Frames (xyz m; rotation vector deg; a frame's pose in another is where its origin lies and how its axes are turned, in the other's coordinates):
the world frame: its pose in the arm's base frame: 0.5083 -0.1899 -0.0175 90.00 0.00 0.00
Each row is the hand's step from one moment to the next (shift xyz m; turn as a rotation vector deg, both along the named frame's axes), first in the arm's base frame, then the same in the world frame.
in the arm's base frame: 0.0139 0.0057 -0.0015 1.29 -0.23 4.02
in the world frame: 0.0139 -0.0015 -0.0057 1.29 4.02 0.23
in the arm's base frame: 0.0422 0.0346 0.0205 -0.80 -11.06 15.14
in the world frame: 0.0422 0.0205 -0.0346 -0.80 15.14 11.06
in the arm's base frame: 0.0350 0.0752 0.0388 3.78 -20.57 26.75
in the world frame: 0.0350 0.0388 -0.0752 3.78 26.75 20.57
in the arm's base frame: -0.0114 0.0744 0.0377 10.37 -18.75 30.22
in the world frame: -0.0114 0.0377 -0.0744 10.37 30.22 18.75
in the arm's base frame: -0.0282 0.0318 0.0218 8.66 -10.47 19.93
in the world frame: -0.0282 0.0218 -0.0318 8.66 19.93 10.47
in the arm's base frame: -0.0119 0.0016 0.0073 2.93 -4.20 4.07
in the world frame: -0.0119 0.0073 -0.0016 2.93 4.07 4.20
